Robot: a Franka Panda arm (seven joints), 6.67 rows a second.
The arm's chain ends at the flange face. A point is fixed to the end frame.
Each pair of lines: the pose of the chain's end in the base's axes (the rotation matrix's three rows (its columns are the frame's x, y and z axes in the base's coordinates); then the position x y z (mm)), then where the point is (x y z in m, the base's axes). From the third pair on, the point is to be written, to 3 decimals.
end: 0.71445 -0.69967 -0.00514; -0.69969 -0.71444 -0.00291; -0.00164 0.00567 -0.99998; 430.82 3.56 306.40
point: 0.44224 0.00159 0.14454
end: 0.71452 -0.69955 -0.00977; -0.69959 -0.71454 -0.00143; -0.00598 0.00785 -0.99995; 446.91 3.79 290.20
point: 0.45758 0.00206 0.12829
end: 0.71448 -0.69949 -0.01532; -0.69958 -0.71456 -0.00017; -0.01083 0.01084 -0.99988; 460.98 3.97 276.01
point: 0.471 0.002 0.114
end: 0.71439 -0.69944 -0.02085; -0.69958 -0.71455 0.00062; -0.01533 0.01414 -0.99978; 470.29 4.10 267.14
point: 0.479 0.003 0.105
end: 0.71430 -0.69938 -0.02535; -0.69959 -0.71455 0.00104; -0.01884 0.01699 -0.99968; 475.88 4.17 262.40
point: 0.484 0.003 0.100
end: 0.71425 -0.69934 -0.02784; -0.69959 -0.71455 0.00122; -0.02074 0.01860 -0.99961; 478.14 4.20 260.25
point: 0.486 0.003 0.098
